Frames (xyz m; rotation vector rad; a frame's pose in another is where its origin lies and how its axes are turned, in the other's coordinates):
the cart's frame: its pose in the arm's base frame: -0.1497 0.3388 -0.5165 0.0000 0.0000 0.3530
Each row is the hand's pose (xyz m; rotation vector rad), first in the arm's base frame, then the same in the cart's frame.
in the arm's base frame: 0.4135 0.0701 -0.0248 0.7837 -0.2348 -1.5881
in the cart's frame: 0.4356 -0.4468 0.4917 0.7717 -0.3897 -1.9189
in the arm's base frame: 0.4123 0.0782 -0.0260 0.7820 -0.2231 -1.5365
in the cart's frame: 0.4373 -0.4388 0.4905 0.7707 -0.3765 -1.8677
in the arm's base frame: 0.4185 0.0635 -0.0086 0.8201 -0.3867 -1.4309
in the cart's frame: 0.4380 -0.4548 0.5079 0.7772 -0.5515 -1.7569
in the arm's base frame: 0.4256 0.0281 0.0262 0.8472 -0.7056 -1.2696
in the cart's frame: 0.4324 -0.4904 0.5427 0.7425 -0.8818 -1.5830
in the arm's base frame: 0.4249 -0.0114 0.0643 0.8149 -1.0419 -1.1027
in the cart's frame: 0.4181 -0.5273 0.5808 0.6440 -1.2154 -1.3990
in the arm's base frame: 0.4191 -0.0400 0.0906 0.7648 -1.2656 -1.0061
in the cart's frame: 0.4028 -0.5521 0.6071 0.5501 -1.4308 -1.2881
